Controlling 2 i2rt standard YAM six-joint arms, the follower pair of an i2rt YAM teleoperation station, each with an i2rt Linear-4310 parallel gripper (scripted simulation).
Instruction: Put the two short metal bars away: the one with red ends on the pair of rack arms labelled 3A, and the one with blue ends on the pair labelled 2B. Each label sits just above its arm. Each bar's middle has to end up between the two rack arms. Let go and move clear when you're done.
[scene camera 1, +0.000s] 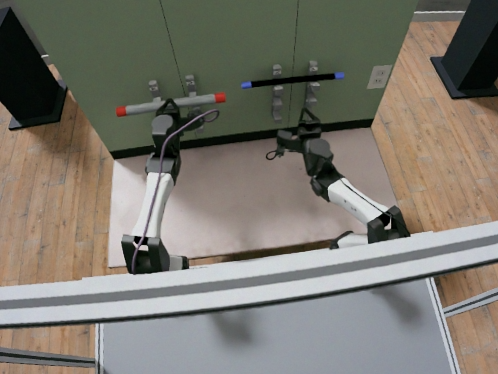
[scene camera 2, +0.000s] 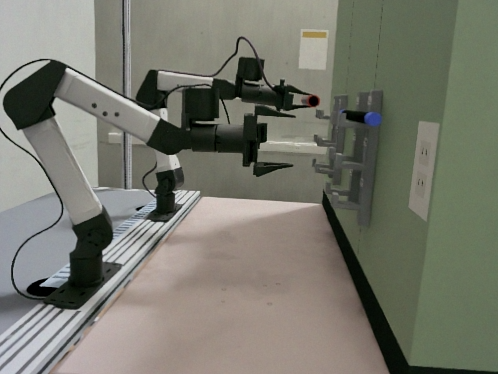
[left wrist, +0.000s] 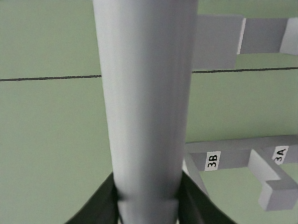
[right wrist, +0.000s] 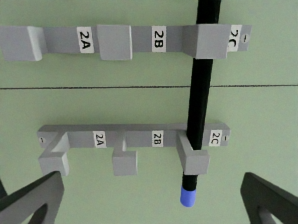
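My left gripper (left wrist: 147, 178) is visible. My right gripper (scene camera 2: 294, 141) (right wrist: 151, 180) is visible as well. A red-ended grey bar (scene camera 1: 216, 98) (left wrist: 146, 61) is also visible, but in the right wrist view the bar is out of frame.
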